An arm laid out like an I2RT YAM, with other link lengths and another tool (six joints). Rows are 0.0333 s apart.
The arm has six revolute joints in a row. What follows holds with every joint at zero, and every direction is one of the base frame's.
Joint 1 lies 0.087 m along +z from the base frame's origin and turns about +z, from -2.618 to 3.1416 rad.
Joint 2 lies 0.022 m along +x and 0.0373 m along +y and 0.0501 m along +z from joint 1 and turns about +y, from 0 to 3.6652 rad.
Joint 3 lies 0.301 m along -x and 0.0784 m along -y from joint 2 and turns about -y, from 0 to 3.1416 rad.
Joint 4 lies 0.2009 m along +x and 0.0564 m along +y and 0.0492 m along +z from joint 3 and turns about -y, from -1.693 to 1.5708 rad.
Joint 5 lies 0.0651 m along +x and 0.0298 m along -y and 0.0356 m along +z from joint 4 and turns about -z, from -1.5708 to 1.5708 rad.
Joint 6 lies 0.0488 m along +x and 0.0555 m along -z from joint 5 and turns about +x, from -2.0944 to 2.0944 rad.
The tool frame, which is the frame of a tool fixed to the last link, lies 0.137 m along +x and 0.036 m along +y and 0.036 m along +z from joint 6; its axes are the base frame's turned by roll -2.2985, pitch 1.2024 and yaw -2.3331 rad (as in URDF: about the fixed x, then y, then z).
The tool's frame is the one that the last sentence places.
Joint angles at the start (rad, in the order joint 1, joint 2, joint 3, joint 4, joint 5, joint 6): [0.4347, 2.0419, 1.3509, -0.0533, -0.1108, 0.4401]
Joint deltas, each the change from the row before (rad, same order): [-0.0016, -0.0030, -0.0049, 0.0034, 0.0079, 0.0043]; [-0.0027, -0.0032, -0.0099, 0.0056, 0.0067, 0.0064]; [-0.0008, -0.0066, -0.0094, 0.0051, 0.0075, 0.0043]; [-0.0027, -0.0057, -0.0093, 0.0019, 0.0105, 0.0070]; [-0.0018, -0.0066, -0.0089, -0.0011, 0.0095, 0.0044]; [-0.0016, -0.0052, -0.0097, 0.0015, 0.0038, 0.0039]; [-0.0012, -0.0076, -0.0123, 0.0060, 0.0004, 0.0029]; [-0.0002, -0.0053, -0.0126, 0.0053, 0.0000, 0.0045]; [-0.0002, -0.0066, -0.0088, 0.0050, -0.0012, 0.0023]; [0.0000, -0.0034, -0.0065, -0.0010, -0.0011, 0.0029]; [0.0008, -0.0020, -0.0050, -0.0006, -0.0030, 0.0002]
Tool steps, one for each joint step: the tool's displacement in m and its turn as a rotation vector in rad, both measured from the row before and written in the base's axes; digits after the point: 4 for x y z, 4 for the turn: [0.0007, -0.0025, 0.0002, -0.0016, -0.0019, -0.0103]; [0.0001, -0.0033, -0.0011, -0.0006, 0.0016, -0.0119]; [-0.0005, -0.0024, 0.0007, -0.0010, -0.0025, -0.0092]; [0.0000, -0.0041, -0.0004, -0.0027, 0.0013, -0.0152]; [-0.0008, -0.0036, -0.0004, -0.0045, 0.0021, -0.0118]; [-0.0012, -0.0025, -0.0008, -0.0011, 0.0031, -0.0070]; [-0.0017, -0.0017, 0.0004, 0.0021, -0.0003, -0.0035]; [-0.0020, -0.0013, -0.0010, 0.0021, 0.0034, -0.0033]; [-0.0015, -0.0007, 0.0010, 0.0034, -0.0014, -0.0009]; [-0.0017, -0.0007, -0.0009, 0.0009, 0.0051, -0.0012]; [-0.0017, 0.0003, -0.0010, 0.0005, 0.0042, 0.0029]
